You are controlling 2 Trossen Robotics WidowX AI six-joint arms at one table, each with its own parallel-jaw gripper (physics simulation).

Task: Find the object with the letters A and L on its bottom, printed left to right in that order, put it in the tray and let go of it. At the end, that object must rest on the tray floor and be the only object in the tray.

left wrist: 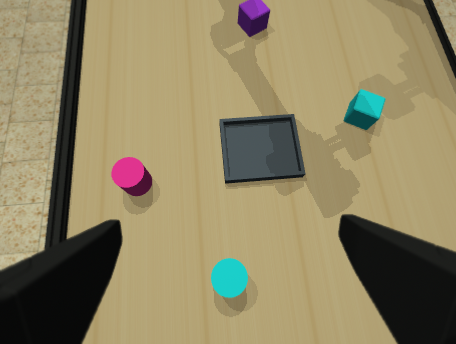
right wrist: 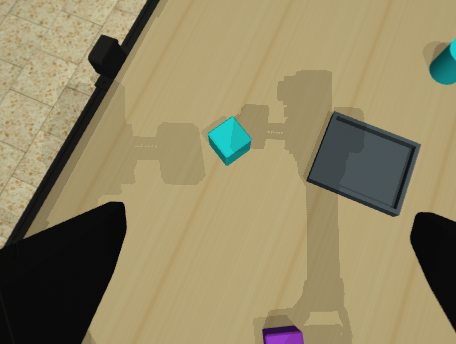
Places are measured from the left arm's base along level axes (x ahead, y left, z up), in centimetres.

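Pixels of known places: left gripper, fingertip midpoint: [left wrist: 232,227]; right gripper, fingertip midpoint: [right wrist: 268,220].
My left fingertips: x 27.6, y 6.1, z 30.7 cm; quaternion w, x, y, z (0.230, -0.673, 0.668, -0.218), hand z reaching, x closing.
Ahead of a thing's pixels: the offset from my left fingertips to its top centre.
A dark grey tray {dx +17.6, dy -6.7, dz -31.7 cm} [left wrist: 223,152] [right wrist: 321,145] lies on the table and holds no object. A magenta cylinder {dx +11.8, dy +14.0, dz -28.1 cm} [left wrist: 131,175] stands left of it in the left wrist view. A cyan cylinder {dx -3.0, dy -0.8, dz -28.0 cm} [left wrist: 229,278] [right wrist: 444,66] stands apart from the tray. A cyan block with a faceted top {dx +24.1, dy -25.2, dz -29.0 cm} [left wrist: 365,109] [right wrist: 229,140] stands on the table's other side of the tray. A purple block {dx +45.1, dy -6.5, dz -29.0 cm} [left wrist: 254,18] [right wrist: 283,337] stands farther off. No undersides or letters show. My left gripper [left wrist: 232,227] is open above the cyan cylinder. My right gripper [right wrist: 268,220] is open above the table, between the cyan and purple blocks.
A black rail [left wrist: 67,125] [right wrist: 82,117] runs along the table's edge, with tiled floor beyond. A black fixture [right wrist: 105,56] stands on the rail in the right wrist view. Arm shadows fall across the wooden table and part of the tray.
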